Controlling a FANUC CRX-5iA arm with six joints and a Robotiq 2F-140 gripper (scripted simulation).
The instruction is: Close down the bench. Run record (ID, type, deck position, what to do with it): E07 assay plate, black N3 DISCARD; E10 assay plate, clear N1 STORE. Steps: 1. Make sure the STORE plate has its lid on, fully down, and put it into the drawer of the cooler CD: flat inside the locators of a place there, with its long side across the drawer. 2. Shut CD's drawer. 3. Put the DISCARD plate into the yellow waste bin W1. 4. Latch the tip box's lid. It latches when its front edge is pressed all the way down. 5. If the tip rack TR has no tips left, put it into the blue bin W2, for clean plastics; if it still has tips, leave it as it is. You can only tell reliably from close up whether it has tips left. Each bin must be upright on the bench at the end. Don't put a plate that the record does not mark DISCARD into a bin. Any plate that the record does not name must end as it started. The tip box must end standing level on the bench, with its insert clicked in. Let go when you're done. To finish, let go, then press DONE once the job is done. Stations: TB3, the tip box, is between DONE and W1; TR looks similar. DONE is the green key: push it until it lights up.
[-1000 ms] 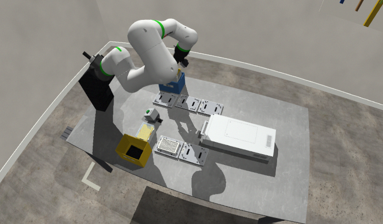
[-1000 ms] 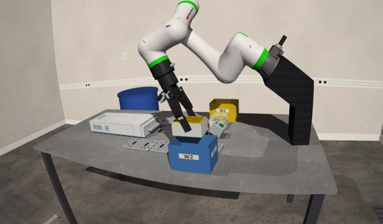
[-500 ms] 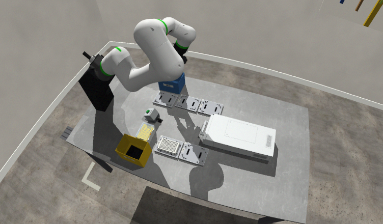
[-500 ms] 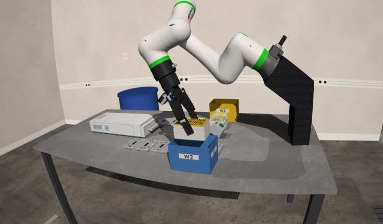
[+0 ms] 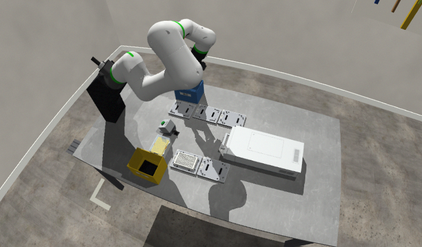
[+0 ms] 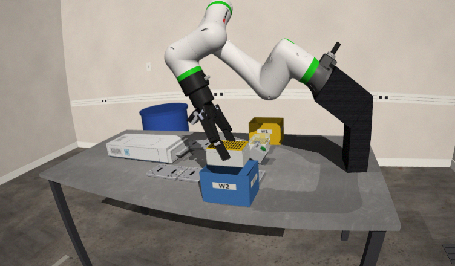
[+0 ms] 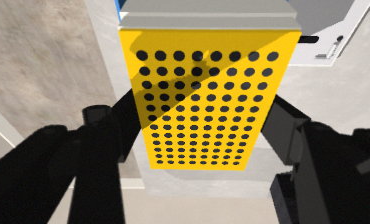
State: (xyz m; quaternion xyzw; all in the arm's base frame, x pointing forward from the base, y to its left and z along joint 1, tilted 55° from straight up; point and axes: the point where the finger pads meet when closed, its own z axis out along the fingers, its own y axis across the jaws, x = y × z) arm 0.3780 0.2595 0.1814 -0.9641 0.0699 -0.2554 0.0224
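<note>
My hand is 15 cm above the blue bin W2. Also, from my hand: green DONE key: 32 cm to the right, 12 cm below, 11 cm behind; then yellow tip rack TR: 1 cm below, 1 cm behind; then clear tip box lid: 48 cm to the right, 13 cm below, 9 cm behind.
</note>
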